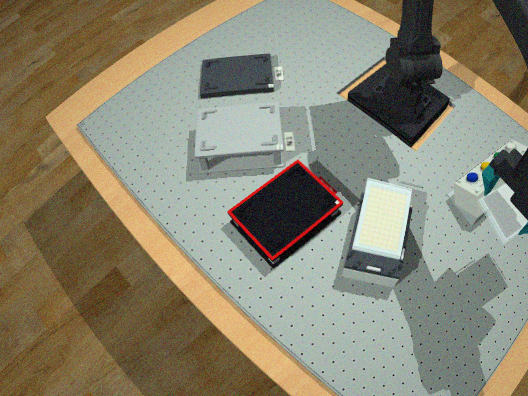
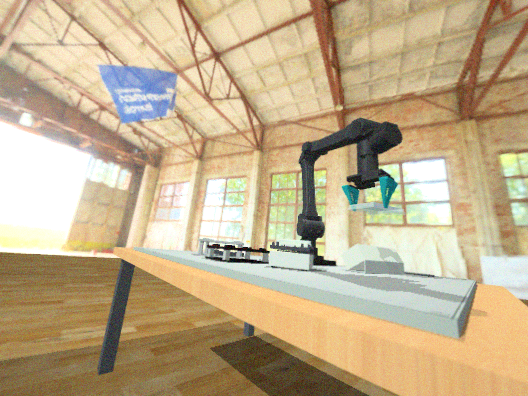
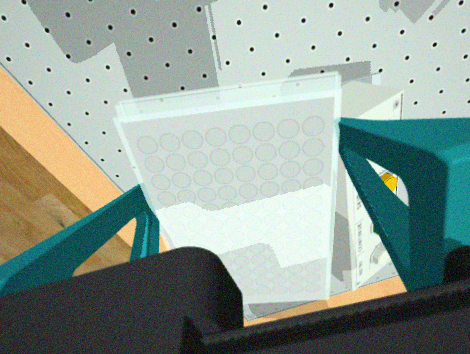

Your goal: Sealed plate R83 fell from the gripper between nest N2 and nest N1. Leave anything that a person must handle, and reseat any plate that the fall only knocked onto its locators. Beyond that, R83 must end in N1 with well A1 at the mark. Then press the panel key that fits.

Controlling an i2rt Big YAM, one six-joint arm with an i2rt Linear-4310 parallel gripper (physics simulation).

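Places are measured from the arm's base along level axes (x back, y right, z up), in metres.
Pixels of known places: gripper, fingertip midpoint: [image 1: 503, 213] [image 2: 368, 209] [image 3: 237, 164]; arm's base, origin of the base link: [image 1: 402, 98].
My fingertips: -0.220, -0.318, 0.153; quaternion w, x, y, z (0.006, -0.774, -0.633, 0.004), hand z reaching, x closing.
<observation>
For each thing: its top centre in the pictures, then the offset to it from my fingertips, as dx, dy, dz. "spot": a spot on its surface instead.
- clear plate, middle of its top: [image 3: 245, 233] [image 1: 517, 202] [image 2: 376, 206] +0.026, -0.012, +0.014
- grey raised nest, middle of its top: [image 1: 237, 125] [image 2: 223, 239] -0.101, +0.509, -0.109
- low dark nest, middle of its top: [image 1: 235, 70] [image 2: 226, 250] +0.039, +0.655, -0.152
- plate with cream wells, middle of its top: [image 1: 385, 214] [image 2: 294, 238] -0.086, +0.183, -0.093
- grey block, surface spot: [image 2: 291, 260] spot: -0.168, +0.134, -0.153
- key panel, middle of its top: [image 3: 367, 223] [image 1: 502, 164] [image 2: 372, 246] +0.175, +0.039, -0.091
- blue key, middle of its top: [image 1: 474, 175] +0.110, +0.083, -0.100
- yellow key, middle of its top: [image 3: 387, 192] [image 1: 487, 164] +0.158, +0.068, -0.100
My gripper [image 1: 506, 206] [image 2: 370, 205] [image 3: 237, 164] is shut on a clear plate [image 1: 501, 218] [image 2: 374, 206] [image 3: 240, 150] with round wells, held high above the table by the panel; no R83 mark is legible on it. A grey raised nest [image 1: 239, 125] and a low dark nest [image 1: 235, 75] show corner locators and small side labels, too small to read. A black nest or plate outlined in red [image 1: 285, 210] sits askew. A plate with cream wells [image 1: 382, 217] lies on a dark nest on a grey block [image 2: 291, 260], leaving the nest's near end exposed.
The key panel [image 1: 467, 196] [image 2: 382, 266] [image 3: 372, 102] stands below and beside the gripper, with a blue key [image 1: 472, 177] and a yellow key [image 1: 485, 165] [image 3: 388, 181]. The arm's base [image 1: 400, 107] stands behind the cream plate. The wooden table edge [image 1: 185, 270] borders the perforated top.
</observation>
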